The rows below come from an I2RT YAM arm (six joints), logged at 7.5 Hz.
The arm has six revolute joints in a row. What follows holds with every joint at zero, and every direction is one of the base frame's. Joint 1 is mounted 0.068 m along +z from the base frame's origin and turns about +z. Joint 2 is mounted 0.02 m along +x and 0.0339 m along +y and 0.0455 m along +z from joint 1 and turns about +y. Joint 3 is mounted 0.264 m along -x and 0.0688 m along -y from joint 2 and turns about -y. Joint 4 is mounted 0.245 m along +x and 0.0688 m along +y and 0.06 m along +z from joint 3 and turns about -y. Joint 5 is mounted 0.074 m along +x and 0.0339 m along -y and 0.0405 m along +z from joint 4 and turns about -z. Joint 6 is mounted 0.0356 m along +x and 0.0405 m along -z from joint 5 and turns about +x. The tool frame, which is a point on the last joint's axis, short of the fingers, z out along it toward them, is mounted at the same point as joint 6; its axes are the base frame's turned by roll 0, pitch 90 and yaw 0 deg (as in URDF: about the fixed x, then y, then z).
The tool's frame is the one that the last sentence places.
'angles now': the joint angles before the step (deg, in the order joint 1, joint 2, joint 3, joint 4, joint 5, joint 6). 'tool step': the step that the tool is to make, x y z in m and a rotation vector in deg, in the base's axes. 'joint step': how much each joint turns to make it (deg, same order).
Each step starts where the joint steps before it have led.
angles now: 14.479 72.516 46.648 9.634 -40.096 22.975
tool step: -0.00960 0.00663 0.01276 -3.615 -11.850 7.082
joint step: 1.460 -2.000 0.171 1.307 -3.806 -10.478
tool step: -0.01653 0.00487 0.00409 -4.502 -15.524 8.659
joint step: 1.510 -3.022 -2.216 2.226 -5.336 -14.522
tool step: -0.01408 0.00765 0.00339 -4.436 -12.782 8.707
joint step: 2.170 -1.974 -0.049 -3.019 -4.998 -15.018
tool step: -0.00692 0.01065 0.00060 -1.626 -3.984 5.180
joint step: 2.659 -0.042 0.711 -2.492 -1.876 -5.941
